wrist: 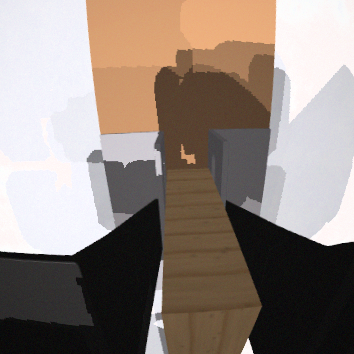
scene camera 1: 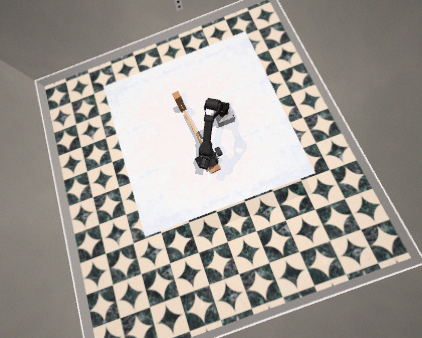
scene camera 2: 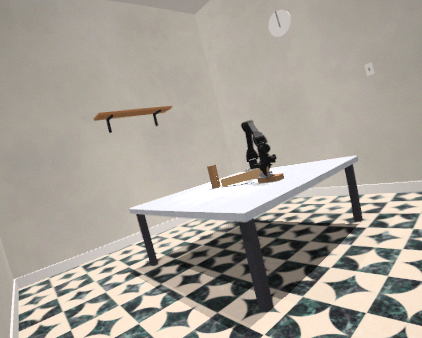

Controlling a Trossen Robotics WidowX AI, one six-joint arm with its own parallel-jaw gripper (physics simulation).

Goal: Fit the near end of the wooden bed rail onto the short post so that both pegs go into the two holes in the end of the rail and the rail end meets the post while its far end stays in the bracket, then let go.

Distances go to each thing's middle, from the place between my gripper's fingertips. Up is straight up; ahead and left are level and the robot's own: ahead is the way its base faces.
Right now the grey block [wrist: 134, 162] is 1 cm to the right of my hand and 1 cm above it. From my hand the other things lie so: wooden bed rail [wrist: 207, 291] 3 cm ahead, 20 cm to the right, 1 cm above.
